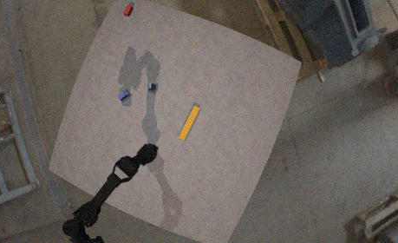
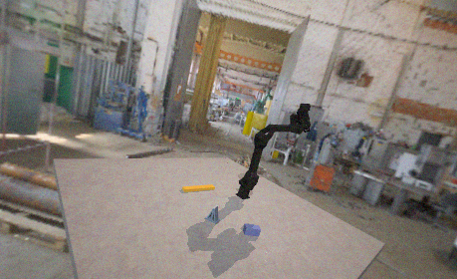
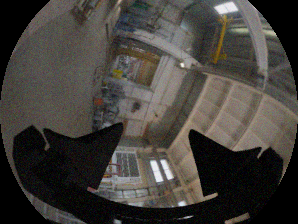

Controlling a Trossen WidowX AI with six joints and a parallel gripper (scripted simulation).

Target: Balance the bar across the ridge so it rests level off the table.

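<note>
Now: the yellow bar 65 cm ahead of my gripper tip, 12 cm to the right of it and 56 cm below it. Also, from my gripper tip: red block (116 cm ahead, 52 cm to the left, 55 cm below); then blue block (65 cm ahead, 30 cm to the left, 55 cm below).
</note>
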